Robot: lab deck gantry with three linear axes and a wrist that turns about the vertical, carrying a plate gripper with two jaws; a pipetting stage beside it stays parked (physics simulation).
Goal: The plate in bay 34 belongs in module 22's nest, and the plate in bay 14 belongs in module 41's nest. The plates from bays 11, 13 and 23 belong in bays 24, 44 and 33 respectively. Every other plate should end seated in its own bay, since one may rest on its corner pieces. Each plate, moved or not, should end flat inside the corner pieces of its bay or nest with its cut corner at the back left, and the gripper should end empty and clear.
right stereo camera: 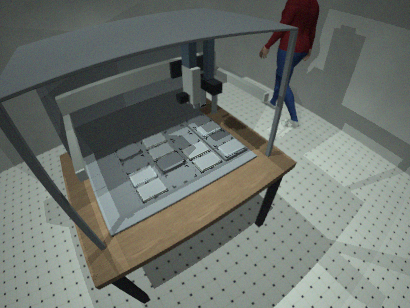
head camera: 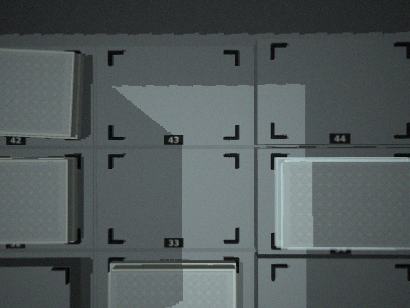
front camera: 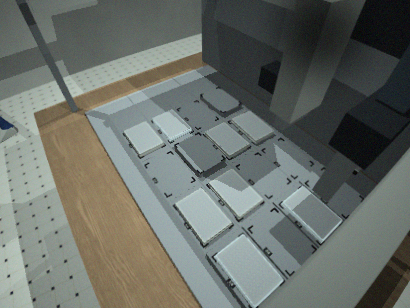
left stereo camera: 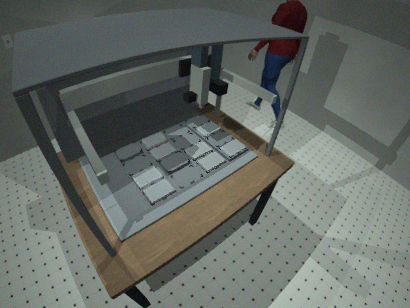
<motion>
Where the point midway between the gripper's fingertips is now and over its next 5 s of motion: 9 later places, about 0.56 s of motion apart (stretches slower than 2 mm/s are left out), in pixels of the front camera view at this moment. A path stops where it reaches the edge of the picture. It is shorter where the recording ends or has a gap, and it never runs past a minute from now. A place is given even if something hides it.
My gripper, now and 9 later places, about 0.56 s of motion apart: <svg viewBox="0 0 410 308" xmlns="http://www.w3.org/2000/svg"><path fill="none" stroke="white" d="M335 181L332 185L327 192L322 199L316 204L312 210L311 212L315 207L319 201L323 196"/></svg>
</motion>
